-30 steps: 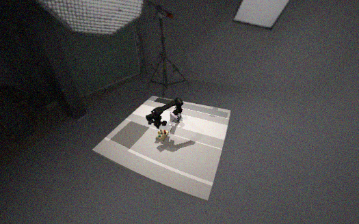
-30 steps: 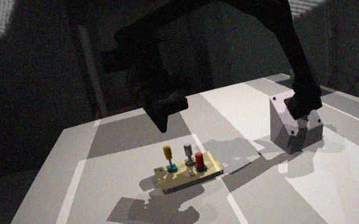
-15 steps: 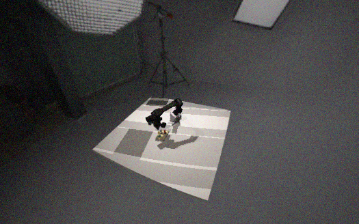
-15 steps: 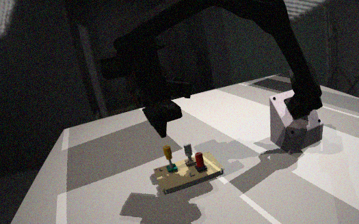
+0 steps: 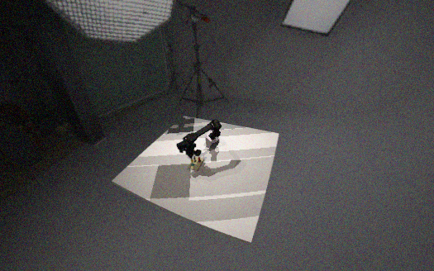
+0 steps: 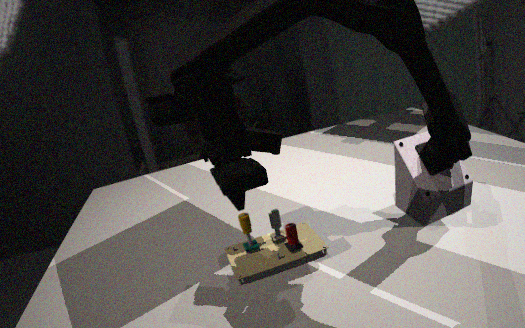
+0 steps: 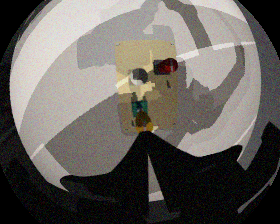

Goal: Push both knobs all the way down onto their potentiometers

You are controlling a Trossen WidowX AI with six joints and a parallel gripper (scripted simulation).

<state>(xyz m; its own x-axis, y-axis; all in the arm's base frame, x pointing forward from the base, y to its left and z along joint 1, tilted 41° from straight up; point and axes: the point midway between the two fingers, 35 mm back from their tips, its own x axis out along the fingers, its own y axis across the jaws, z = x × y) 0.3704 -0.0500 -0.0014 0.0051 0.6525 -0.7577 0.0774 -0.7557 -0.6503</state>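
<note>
The yellow knob is 20 mm below my gripper tip. The rest, counted from my gripper tip: red knob 70 mm behind, 40 mm to the left, 50 mm below.
</note>
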